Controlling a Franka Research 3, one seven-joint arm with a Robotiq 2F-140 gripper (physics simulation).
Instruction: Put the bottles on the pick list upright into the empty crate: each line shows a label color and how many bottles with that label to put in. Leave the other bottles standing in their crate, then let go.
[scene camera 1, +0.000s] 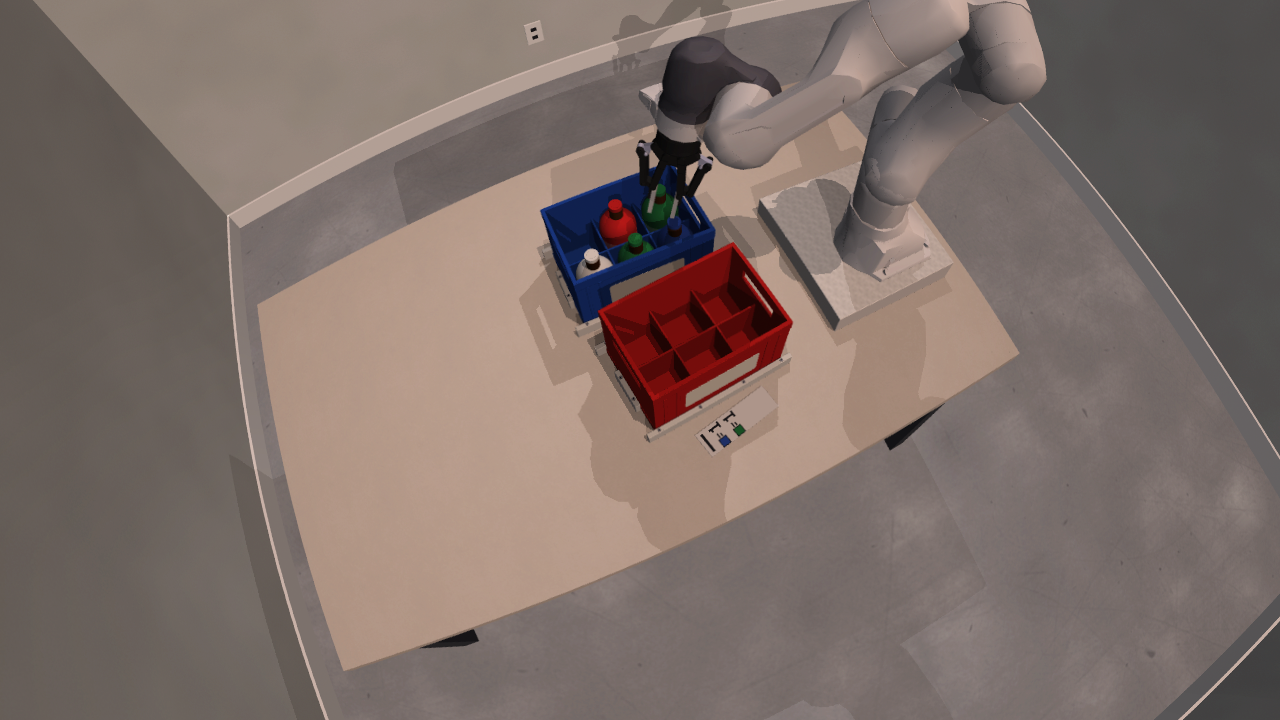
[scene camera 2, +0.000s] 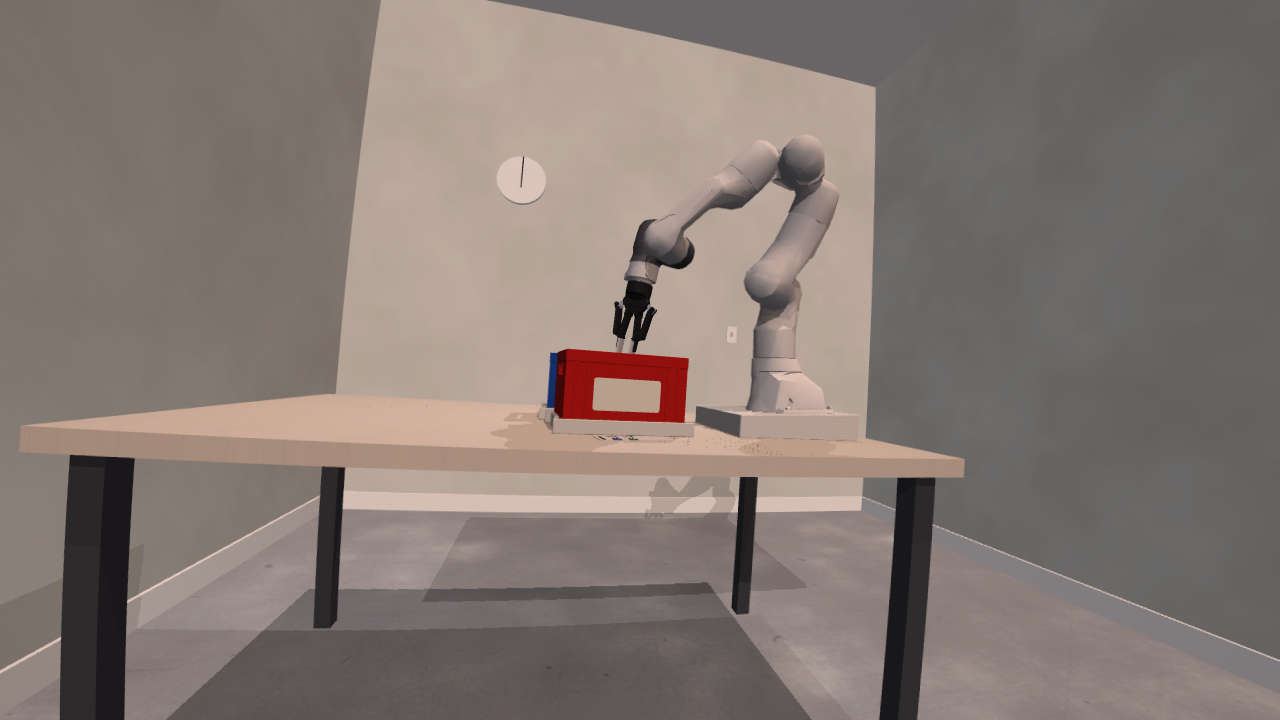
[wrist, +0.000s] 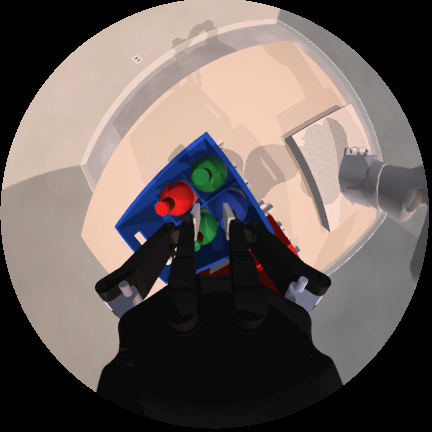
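My gripper's there for me to see, and it shows in scene camera 2 and in the wrist view too. I can also see a red bottle and a blue bottle.
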